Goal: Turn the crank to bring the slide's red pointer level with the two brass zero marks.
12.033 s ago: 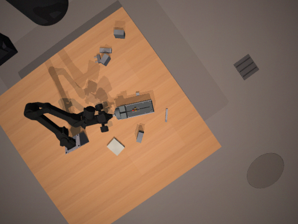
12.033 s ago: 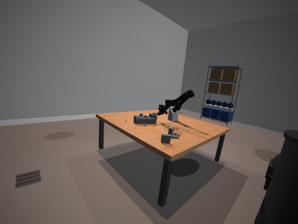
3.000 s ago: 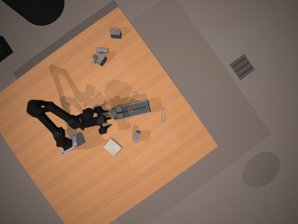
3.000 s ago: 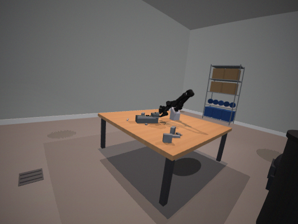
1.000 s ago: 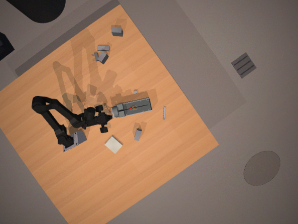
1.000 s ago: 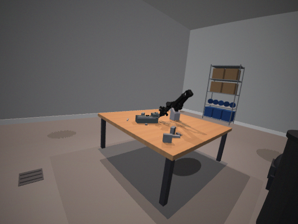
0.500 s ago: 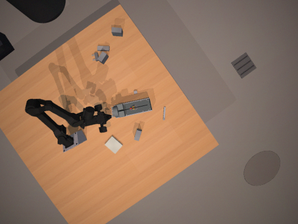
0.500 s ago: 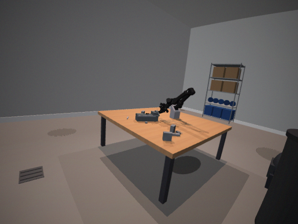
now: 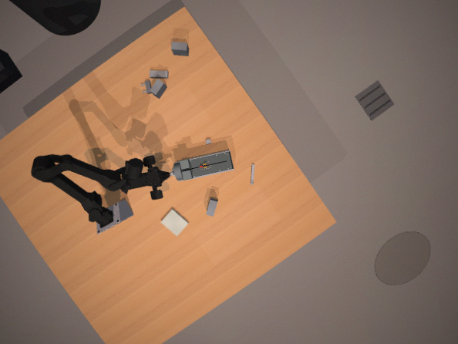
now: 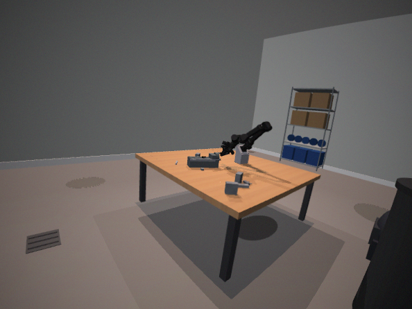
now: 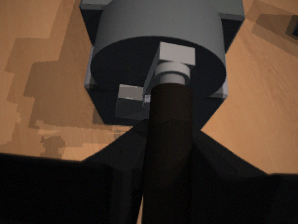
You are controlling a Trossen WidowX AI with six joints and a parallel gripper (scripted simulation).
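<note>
My gripper tip is 140 mm short of the red pointer, 40 mm to the left of it and 10 mm above it. Round my gripper tip: white square plate (210 mm to the right, 100 mm behind, 80 mm below); small grey cube (230 mm ahead, 90 mm below, 50 mm to the left); dark crank handle (20 mm behind, 20 mm above).
</note>
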